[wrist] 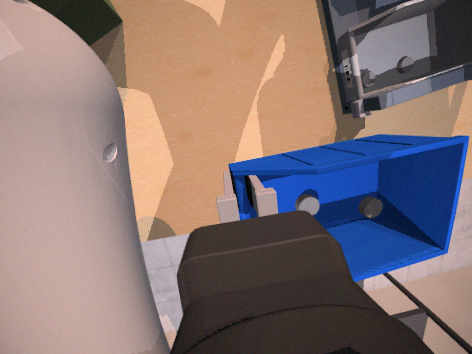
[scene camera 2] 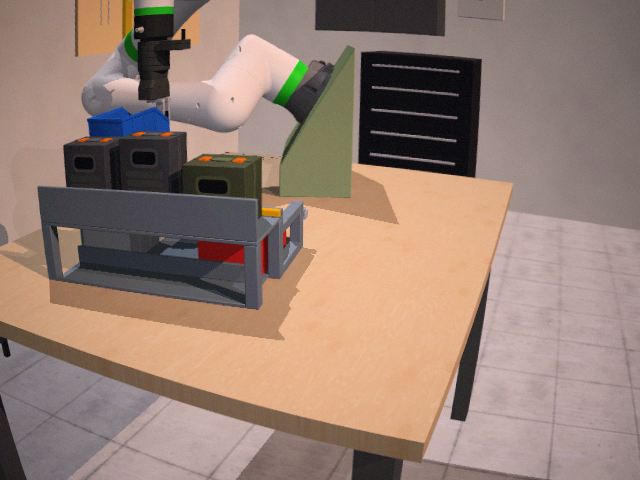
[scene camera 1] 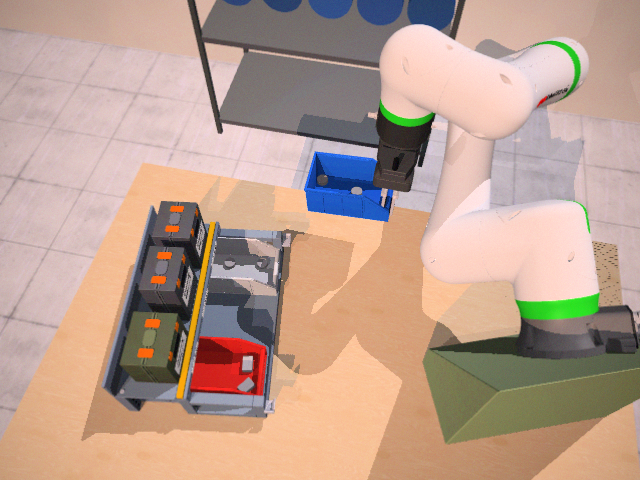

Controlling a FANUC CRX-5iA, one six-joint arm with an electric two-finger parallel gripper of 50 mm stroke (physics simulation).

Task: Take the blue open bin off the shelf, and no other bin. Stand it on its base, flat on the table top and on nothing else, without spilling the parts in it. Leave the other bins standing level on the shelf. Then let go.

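Frame: origin at the arm's base, x ahead, y left, z up, level; millimetres.
Where they show: gripper, fingertip midpoint: (wrist: 239, 181) (scene camera 2: 163, 126) (scene camera 1: 386, 210); arm's base, link origin: (scene camera 2: 315, 99) (scene camera 1: 563, 347).
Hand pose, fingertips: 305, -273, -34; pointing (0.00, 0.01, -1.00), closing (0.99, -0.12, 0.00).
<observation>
Things, the pixels of their centre, and the offset from my fingertips, as dx, dy, dz. "pt": a spot on its surface instead. Level surfaces: height alone.
- blue open bin, body centre: (wrist: 332, 205) (scene camera 1: 351, 186) (scene camera 2: 129, 126) +77, -44, +11
- grey bin, body centre: (scene camera 2: 128, 225) (scene camera 1: 238, 266) (wrist: 405, 49) +305, +91, -132
- red bin, body centre: (scene camera 2: 244, 237) (scene camera 1: 219, 369) +299, +323, -132
- shelf, surface spot: (scene camera 2: 144, 209) (scene camera 1: 130, 300) pt +476, +238, -39
- table top, surface height: dz -175
- green case, body centre: (scene camera 2: 222, 190) (scene camera 1: 156, 347) +396, +329, -25
The blue open bin (scene camera 1: 346, 206) (scene camera 2: 149, 122) (wrist: 345, 155) looks about level and holds two round grey parts. My gripper (scene camera 1: 387, 200) (scene camera 2: 164, 108) (wrist: 239, 181) is shut on its low front wall. The bin hangs at the table's back edge, partly beyond it in scene camera 1. The cases hide its underside in scene camera 2. The grey bin (scene camera 1: 242, 246) (wrist: 400, 40) with round parts and the red bin (scene camera 1: 219, 367) (scene camera 2: 221, 251) with blocky parts stand in the shelf (scene camera 1: 128, 297) (scene camera 2: 144, 209). The table top (scene camera 1: 330, 439) (scene camera 2: 387, 310) (wrist: 200, 75) is wooden.
Two dark cases (scene camera 1: 174, 227) (scene camera 2: 90, 173) (scene camera 1: 161, 276) (scene camera 2: 152, 173) and a green case (scene camera 1: 149, 351) (scene camera 2: 222, 173) stand on the shelf's upper level. The green arm pedestal (scene camera 1: 516, 408) (scene camera 2: 320, 165) stands at the right. A rack (scene camera 1: 206, 77) with blue containers stands behind the table.
</observation>
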